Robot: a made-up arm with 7 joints. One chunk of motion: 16 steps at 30 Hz.
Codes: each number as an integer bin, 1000 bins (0 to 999) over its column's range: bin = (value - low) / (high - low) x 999, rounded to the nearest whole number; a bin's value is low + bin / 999 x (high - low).
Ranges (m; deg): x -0.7..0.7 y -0.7..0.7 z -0.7..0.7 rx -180..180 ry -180..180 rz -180..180
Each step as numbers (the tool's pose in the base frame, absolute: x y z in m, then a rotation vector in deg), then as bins.
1 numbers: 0.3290 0.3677 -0.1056 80.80 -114.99 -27.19
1 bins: 734 762 424 724 180 424
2 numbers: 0.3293 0.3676 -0.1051 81.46 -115.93 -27.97
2 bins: 734 762 425 726 178 422
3 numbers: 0.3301 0.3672 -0.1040 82.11 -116.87 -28.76
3 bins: 735 762 425 727 175 420
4 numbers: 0.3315 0.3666 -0.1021 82.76 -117.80 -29.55
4 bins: 736 761 427 729 173 417
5 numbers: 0.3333 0.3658 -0.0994 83.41 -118.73 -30.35
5 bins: 737 761 429 731 170 415
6 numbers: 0.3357 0.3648 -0.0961 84.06 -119.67 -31.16
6 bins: 739 760 431 733 167 413
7 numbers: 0.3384 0.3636 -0.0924 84.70 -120.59 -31.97
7 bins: 741 759 434 735 165 411
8 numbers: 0.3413 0.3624 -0.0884 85.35 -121.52 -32.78
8 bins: 743 758 436 736 162 409
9 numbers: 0.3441 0.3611 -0.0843 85.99 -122.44 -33.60
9 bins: 745 757 439 738 160 406
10 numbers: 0.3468 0.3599 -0.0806 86.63 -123.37 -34.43
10 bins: 747 756 442 740 157 404
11 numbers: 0.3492 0.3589 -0.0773 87.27 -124.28 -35.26
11 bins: 749 756 444 742 155 402
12 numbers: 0.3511 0.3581 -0.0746 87.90 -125.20 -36.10
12 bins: 750 755 446 743 152 399
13 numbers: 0.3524 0.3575 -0.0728 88.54 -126.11 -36.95
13 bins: 751 755 448 745 150 397
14 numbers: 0.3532 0.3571 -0.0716 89.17 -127.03 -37.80
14 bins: 752 754 448 747 147 395
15 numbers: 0.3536 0.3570 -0.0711 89.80 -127.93 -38.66
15 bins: 752 754 449 749 144 392
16 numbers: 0.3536 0.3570 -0.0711 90.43 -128.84 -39.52
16 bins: 752 754 449 750 142 390
